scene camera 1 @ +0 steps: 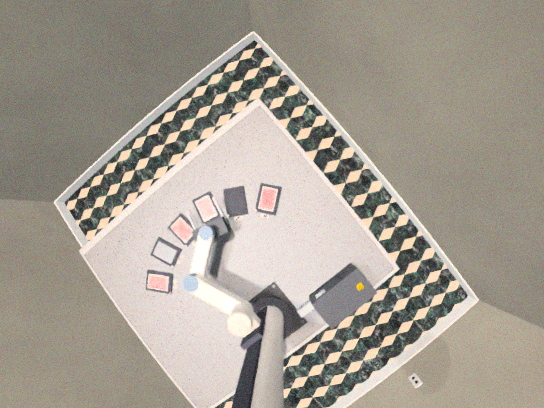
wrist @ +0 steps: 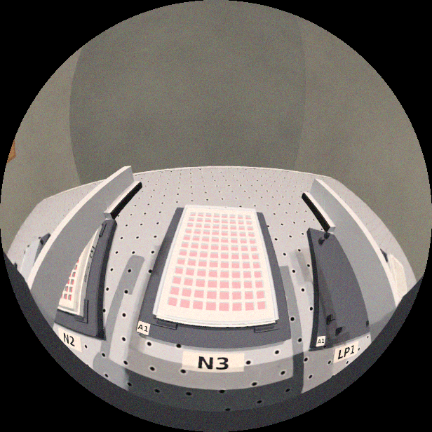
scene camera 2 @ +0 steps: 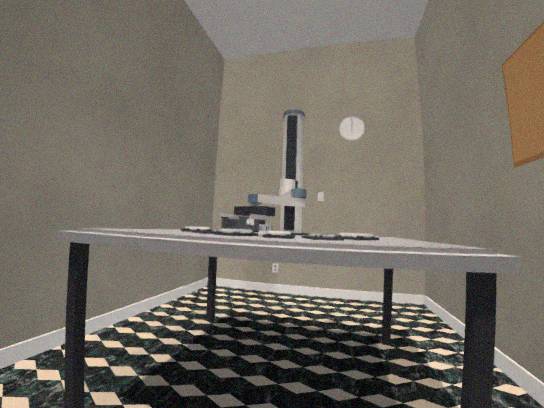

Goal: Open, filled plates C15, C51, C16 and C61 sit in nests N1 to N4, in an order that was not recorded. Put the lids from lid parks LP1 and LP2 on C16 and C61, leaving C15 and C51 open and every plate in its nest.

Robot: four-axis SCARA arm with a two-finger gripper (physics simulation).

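Frame: origin at the arm's base, x ahead, y left, z up, level; metres.
Seen in the pictures: gripper, fingertip midpoint: (scene camera 1: 200, 203) (scene camera 2: 234, 215); arm's base, link origin: (scene camera 1: 270, 316).
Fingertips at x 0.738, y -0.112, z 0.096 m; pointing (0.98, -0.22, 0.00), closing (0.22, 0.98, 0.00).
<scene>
Offsets run from my fingertips to a thing's top centre. "spot": to the spot under its first point.
My gripper (scene camera 1: 215, 227) (scene camera 2: 245, 222) (wrist: 224, 176) is open and empty, raised above nest N3, with its fingers wide on either side. The plate in N3 {0.024 m back, 0.005 m left, 0.055 m down} (scene camera 1: 206, 207) (wrist: 217, 265) has pale red wells and a clear lid lying flat on it; its code is not readable. Plate C51 {0.034 m back, 0.193 m left, 0.057 m down} (scene camera 1: 181, 229) (wrist: 75, 280) sits open in nest N2 on the left. Lid park LP1 {0.098 m back, 0.149 m right, 0.063 m down} (scene camera 1: 235, 200) (wrist: 347, 290) is bare, dark grey. Another park {spot: 0.069 m back, 0.351 m left, 0.065 m down} (scene camera 1: 166, 251) holds a clear lid. Open plates stand at the far left end {spot: 0.180 m back, 0.494 m left, 0.059 m down} (scene camera 1: 159, 281) and right end {spot: 0.205 m back, 0.306 m right, 0.060 m down} (scene camera 1: 268, 198) of the arc; their codes are unreadable.
The nests and parks form an arc on the pale table (scene camera 1: 300, 225) (scene camera 2: 400, 252). The arm's column (scene camera 1: 272, 350) (scene camera 2: 293, 150) stands behind them. A dark grey box {spot: 0.844 m back, 0.283 m right, 0.032 m up} (scene camera 1: 342, 297) with a yellow mark is at the table's edge, joined by a cable to the arm's base.
</scene>
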